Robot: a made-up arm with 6 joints.
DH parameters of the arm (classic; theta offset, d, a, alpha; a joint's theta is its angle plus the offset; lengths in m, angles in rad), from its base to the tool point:
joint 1: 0 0.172 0 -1.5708
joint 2: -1.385 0 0.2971 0
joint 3: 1.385 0 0.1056 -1.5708
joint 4: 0 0.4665 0 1.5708
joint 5: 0 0 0.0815 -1.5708
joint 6: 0 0.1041 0 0
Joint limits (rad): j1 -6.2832..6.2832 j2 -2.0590..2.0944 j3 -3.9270..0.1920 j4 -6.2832..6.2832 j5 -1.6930..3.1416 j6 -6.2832..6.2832
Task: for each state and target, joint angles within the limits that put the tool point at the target. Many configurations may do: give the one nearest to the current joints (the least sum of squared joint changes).
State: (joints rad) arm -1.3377 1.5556 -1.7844 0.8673 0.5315 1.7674
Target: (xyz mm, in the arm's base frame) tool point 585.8 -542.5 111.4
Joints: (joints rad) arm -0.7466 0.7473 -1.7418 0.8673 0.6608 1.7674
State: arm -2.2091 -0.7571 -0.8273 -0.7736 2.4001 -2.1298
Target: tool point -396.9 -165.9 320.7
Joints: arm -2.5042 -0.3076 -0.9030 -0.8948 2.1615 -2.1298
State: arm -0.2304 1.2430 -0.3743 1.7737 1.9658 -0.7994
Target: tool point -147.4 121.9 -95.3
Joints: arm 0.0128 1.3431 -0.0930 1.7338 1.9135 -0.7994
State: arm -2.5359 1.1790 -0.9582 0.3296 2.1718 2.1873
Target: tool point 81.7 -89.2 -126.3
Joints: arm -2.9895 1.3910 -0.4612 0.8644 2.2136 2.1873
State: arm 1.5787 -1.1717 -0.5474 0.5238 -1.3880 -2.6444
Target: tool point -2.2 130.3 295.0
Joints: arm 2.3219 -1.6022 0.1920 1.2081 -1.6930 -2.6444
